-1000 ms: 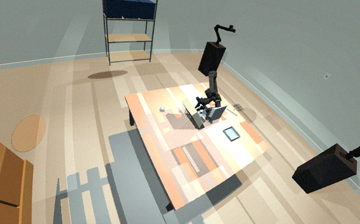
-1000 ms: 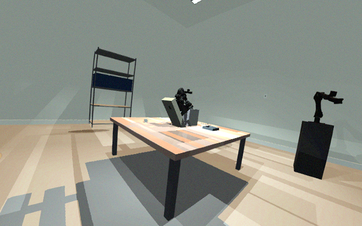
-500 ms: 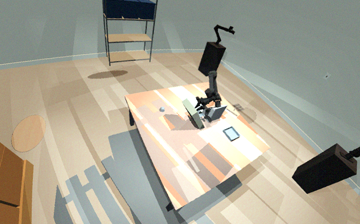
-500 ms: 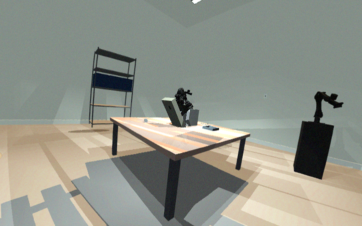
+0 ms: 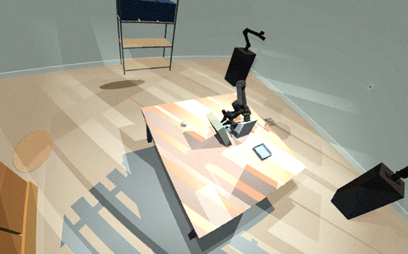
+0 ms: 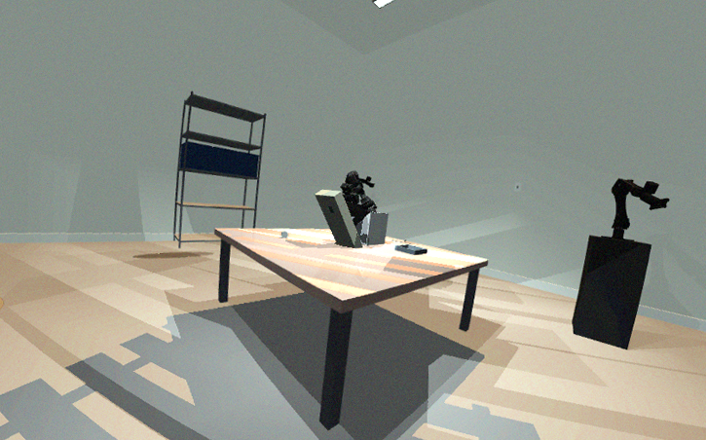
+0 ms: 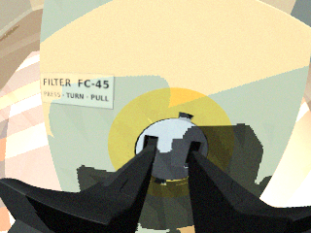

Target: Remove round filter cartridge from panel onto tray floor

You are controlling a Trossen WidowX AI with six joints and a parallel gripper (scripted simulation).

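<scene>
Right now the round grey filter cartridge is 20 mm ahead of my gripper tip and 10 mm below it. The rest, counted from my gripper tip: service panel 30 mm behind, 80 mm below; then dark tray 400 mm behind, 310 mm to the left, 240 mm below.
</scene>
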